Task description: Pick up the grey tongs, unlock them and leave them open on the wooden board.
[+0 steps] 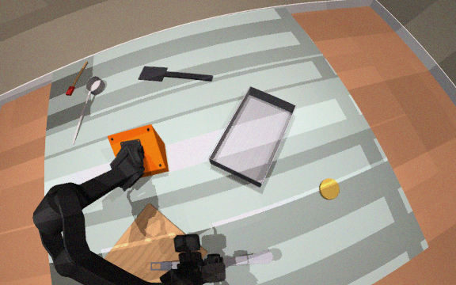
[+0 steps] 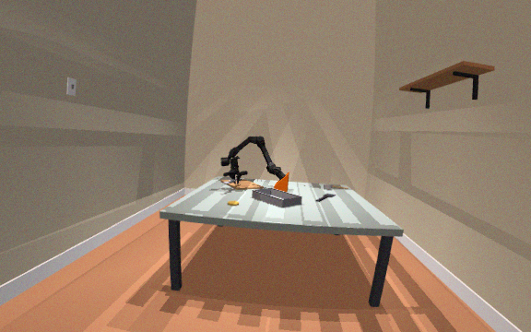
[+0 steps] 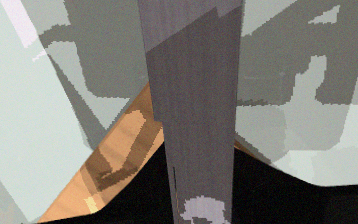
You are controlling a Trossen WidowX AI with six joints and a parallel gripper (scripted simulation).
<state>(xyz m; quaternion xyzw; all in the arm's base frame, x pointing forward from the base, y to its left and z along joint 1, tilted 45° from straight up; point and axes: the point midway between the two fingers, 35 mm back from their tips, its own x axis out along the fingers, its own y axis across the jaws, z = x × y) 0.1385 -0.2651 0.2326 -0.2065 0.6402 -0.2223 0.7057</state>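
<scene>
Right now the wooden board is 180 mm behind my gripper tip, 30 mm below it and 10 mm to the right of it. The rest, counted from my gripper tip: roasting tin 360 mm to the left, 250 mm ahead, 10 mm below; yellow disc 460 mm ahead, 130 mm to the left, 30 mm below; yellow lock piece 40 mm above, 30 mm behind.
</scene>
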